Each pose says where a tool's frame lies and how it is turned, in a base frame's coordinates. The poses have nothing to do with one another.
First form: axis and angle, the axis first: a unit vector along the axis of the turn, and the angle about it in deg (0 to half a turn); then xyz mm.
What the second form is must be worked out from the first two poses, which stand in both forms.
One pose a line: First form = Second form
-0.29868, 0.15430, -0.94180, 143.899, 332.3, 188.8, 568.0 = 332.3, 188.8, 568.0, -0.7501, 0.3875, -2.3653
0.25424, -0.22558, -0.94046, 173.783, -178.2, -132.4, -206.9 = -178.2, -132.4, -206.9, 0.7711, -0.6842, -2.8525
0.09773, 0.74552, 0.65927, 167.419, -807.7, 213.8, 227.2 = -807.7, 213.8, 227.2, 0.2856, 2.1784, 1.9264
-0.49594, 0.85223, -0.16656, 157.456, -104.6, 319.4, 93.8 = -104.6, 319.4, 93.8, -1.3629, 2.3420, -0.4577
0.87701, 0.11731, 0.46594, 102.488, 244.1, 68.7, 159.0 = 244.1, 68.7, 159.0, 1.5687, 0.2098, 0.8334
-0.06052, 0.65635, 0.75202, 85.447, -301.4, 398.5, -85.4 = -301.4, 398.5, -85.4, -0.0903, 0.9788, 1.1215
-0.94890, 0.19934, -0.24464, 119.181, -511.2, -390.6, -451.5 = -511.2, -390.6, -451.5, -1.9738, 0.4146, -0.5089
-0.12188, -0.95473, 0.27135, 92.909, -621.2, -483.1, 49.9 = -621.2, -483.1, 49.9, -0.1976, -1.5482, 0.4400
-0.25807, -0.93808, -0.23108, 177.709, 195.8, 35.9, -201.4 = 195.8, 35.9, -201.4, -0.8004, -2.9096, -0.7167
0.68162, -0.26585, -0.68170, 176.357, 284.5, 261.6, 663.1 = 284.5, 261.6, 663.1, 2.0980, -0.8183, -2.0983
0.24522, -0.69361, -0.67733, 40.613, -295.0, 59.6, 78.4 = -295.0, 59.6, 78.4, 0.1738, -0.4917, -0.4801
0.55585, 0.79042, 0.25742, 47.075, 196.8, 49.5, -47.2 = 196.8, 49.5, -47.2, 0.4567, 0.6494, 0.2115
